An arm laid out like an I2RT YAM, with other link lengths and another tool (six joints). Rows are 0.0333 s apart.
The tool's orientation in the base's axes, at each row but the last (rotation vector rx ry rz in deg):
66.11, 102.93, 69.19
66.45, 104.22, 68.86
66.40, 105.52, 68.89
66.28, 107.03, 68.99
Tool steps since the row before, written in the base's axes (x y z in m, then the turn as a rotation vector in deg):
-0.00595, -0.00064, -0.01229, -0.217, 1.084, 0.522
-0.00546, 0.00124, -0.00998, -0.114, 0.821, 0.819
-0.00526, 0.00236, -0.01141, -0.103, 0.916, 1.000
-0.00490, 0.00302, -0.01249, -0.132, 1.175, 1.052
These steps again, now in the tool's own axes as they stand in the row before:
0.00235, -0.01341, -0.00122, 1.055, 0.618, 0.000
0.00378, -0.01078, -0.00070, 0.757, 0.879, -0.109
0.00482, -0.01183, 0.00060, 0.831, 1.068, -0.133
0.00533, -0.01255, 0.00183, 1.076, 1.158, -0.082

